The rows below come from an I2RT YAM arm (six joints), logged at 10 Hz.
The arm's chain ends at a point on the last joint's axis. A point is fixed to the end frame.
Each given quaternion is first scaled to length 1.
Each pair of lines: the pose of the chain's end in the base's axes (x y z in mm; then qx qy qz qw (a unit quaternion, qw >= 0)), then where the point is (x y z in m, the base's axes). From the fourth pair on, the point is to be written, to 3 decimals.
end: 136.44, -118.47, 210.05, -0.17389, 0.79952, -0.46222, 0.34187
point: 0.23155 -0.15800 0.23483
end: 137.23, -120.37, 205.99, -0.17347, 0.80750, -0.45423, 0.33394
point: 0.23261 -0.16082 0.22811
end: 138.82, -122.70, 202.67, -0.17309, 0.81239, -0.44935, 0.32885
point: 0.23432 -0.16374 0.22312
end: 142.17, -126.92, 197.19, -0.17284, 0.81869, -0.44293, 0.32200
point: 0.238 -0.169 0.215
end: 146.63, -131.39, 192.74, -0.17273, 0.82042, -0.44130, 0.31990
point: 0.242 -0.173 0.210
